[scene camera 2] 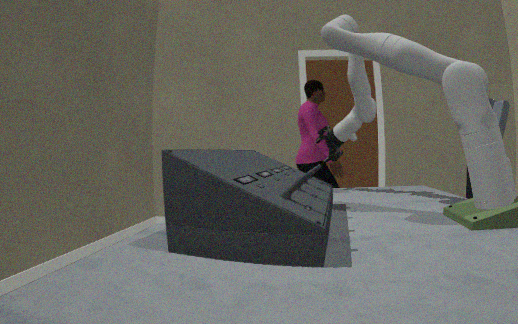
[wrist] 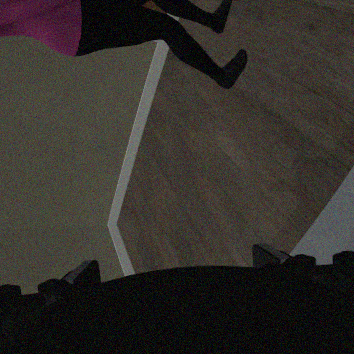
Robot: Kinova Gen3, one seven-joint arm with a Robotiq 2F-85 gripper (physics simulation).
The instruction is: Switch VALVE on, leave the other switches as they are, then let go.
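A dark grey console [scene camera 2: 220, 215] with a sloped panel stands on the table in the scene view. Small switches and several square framed windows are on its slope, but their labels are too small to read, so I cannot tell which one is VALVE or how it is set. A long lever [scene camera 2: 306, 180] sticks up from the slope towards the upper right. My gripper [scene camera 2: 323, 146] [wrist: 176, 270] is open and empty, above and beyond the console's low edge, near the lever's upper end in the picture; I cannot tell the gap. The console does not show in the wrist view.
A person in a pink top [scene camera 2: 311, 132] [wrist: 42, 22] stands behind the gripper, in front of a brown door [scene camera 2: 367, 150]. The arm's green base plate [scene camera 2: 467, 215] is on the table [scene camera 2: 250, 295] at the right. The wrist view also shows wooden floor [wrist: 225, 165] and a wall [wrist: 55, 150].
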